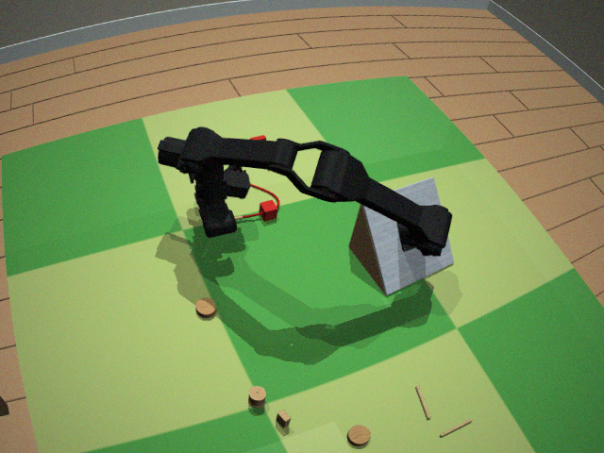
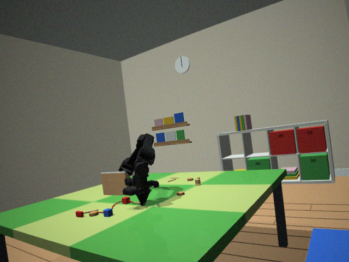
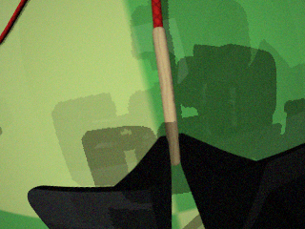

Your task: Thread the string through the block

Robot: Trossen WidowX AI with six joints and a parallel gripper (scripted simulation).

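Right now my gripper tip is 4 cm past the thin wooden stick, 1 cm to the right of it and 1 cm below it. From my gripper tip the other things lie so: blue block: 17 cm to the right, 6 cm behind, 1 cm above; then round wooden button: 17 cm to the right, 15 cm behind, 1 cm above; then red block: 12 cm behind, 2 cm to the left, 1 cm above.
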